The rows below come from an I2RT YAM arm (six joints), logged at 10 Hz.
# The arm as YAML. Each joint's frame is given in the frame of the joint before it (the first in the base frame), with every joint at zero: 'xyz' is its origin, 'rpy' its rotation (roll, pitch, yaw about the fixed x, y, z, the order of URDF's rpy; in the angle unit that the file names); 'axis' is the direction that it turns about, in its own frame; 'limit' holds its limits. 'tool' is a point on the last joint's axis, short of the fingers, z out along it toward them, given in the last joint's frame.
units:
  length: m
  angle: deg
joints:
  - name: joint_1
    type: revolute
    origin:
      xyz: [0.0, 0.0, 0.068]
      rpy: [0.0, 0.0, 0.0]
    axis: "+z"
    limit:
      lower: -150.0
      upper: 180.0
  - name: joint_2
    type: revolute
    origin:
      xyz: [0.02, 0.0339, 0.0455]
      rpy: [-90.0, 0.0, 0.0]
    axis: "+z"
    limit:
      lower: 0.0
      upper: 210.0
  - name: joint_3
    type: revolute
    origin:
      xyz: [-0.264, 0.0, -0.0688]
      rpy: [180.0, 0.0, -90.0]
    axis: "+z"
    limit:
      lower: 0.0
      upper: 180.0
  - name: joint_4
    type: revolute
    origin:
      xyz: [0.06, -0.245, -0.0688]
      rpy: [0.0, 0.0, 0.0]
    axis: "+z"
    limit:
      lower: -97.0
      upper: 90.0
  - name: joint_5
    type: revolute
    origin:
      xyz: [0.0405, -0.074, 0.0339]
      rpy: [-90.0, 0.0, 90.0]
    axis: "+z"
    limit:
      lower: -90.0
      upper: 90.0
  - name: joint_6
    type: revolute
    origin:
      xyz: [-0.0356, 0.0, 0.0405]
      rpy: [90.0, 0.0, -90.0]
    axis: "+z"
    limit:
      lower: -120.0
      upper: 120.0
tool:
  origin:
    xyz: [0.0, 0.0, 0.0]
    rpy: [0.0, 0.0, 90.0]
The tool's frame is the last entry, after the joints.
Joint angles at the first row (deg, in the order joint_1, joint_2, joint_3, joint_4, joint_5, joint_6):
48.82 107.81 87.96 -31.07 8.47 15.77
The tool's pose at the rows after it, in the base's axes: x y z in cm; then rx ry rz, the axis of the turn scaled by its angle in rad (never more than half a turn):
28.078 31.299 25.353 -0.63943 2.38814 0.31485
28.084 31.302 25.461 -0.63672 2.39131 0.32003
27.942 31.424 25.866 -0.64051 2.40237 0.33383
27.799 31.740 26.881 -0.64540 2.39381 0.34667
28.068 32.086 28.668 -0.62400 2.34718 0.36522
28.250 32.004 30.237 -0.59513 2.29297 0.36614
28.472 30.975 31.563 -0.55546 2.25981 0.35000
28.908 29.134 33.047 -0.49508 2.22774 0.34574
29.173 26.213 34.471 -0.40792 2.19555 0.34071
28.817 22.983 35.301 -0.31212 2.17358 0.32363
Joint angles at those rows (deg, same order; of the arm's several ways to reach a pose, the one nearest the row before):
48.82 107.81 88.01 -31.11 8.45 15.84
48.80 107.81 88.27 -31.42 8.23 16.05
48.99 107.83 89.34 -32.86 7.53 16.49
49.41 107.83 91.50 -34.48 7.38 16.60
49.50 107.83 94.74 -34.83 8.10 16.60
49.36 107.09 96.38 -34.11 9.63 16.25
48.34 105.25 96.38 -33.95 11.01 15.90
46.22 102.45 95.46 -33.39 11.53 15.81
43.00 97.91 92.40 -32.14 11.79 16.14
39.77 92.40 87.59 -30.92 12.47 17.02

